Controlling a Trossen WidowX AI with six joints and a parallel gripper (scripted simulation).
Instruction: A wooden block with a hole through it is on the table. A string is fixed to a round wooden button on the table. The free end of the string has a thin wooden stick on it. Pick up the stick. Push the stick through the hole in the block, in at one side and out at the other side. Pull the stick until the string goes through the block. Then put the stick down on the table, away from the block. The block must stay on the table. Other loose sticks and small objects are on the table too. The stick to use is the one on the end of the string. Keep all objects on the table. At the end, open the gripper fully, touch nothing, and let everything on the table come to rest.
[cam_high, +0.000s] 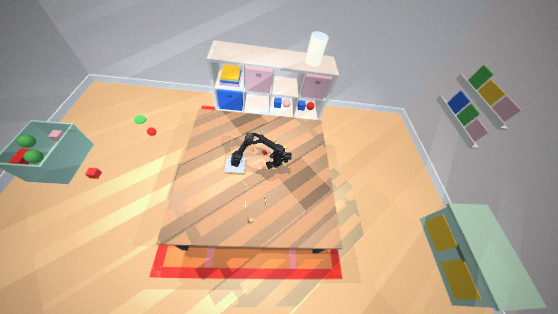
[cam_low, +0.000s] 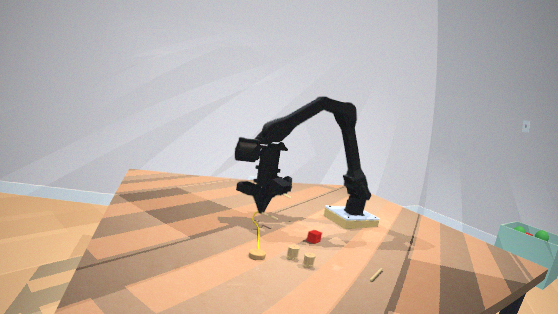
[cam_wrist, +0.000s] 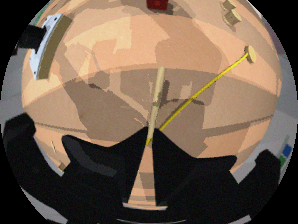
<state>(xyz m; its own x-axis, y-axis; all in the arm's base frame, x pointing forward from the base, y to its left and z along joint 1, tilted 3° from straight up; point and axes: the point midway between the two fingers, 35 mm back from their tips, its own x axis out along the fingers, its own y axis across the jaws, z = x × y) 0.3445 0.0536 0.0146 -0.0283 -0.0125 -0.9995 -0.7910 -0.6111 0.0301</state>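
Right now my gripper tip is 13 cm past the block, 14 cm to the right of it and 2 cm above it. Also, from my gripper tip: round wooden button 4 cm ahead, 26 cm to the left, 2 cm below.
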